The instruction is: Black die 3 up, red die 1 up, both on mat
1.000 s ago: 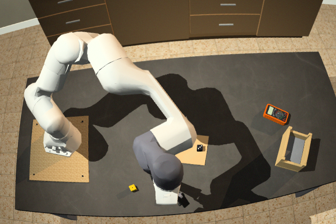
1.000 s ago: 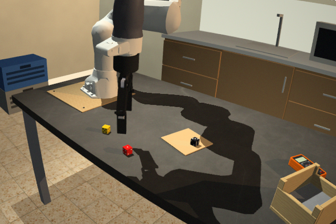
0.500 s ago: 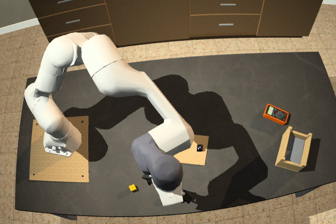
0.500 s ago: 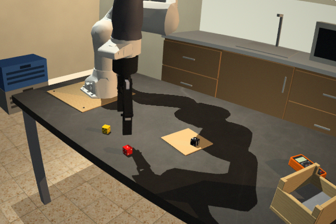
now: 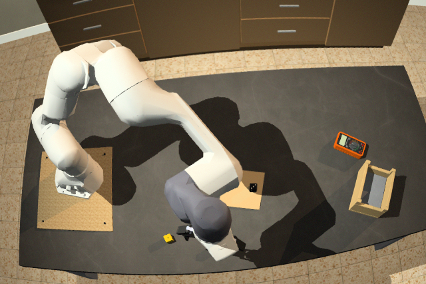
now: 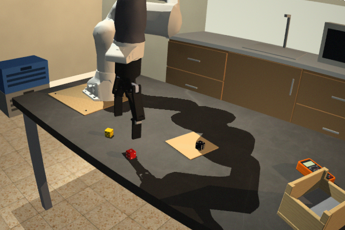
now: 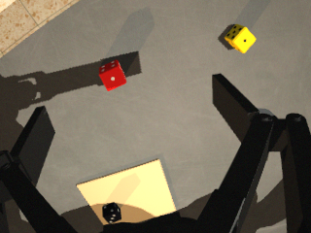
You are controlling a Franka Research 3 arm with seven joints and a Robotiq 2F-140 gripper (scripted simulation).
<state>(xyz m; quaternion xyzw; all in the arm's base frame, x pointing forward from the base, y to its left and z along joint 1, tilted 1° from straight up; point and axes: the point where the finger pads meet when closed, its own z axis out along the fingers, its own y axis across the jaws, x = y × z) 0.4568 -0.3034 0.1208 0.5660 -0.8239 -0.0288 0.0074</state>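
Right now the red die is 1 cm ahead of my hand and 11 cm below it. Also, from my hand: black die 16 cm ahead, 21 cm to the left, 11 cm below; then yellow die 15 cm behind, 5 cm to the left, 11 cm below; then tan mat 12 cm ahead, 21 cm to the left, 12 cm below.
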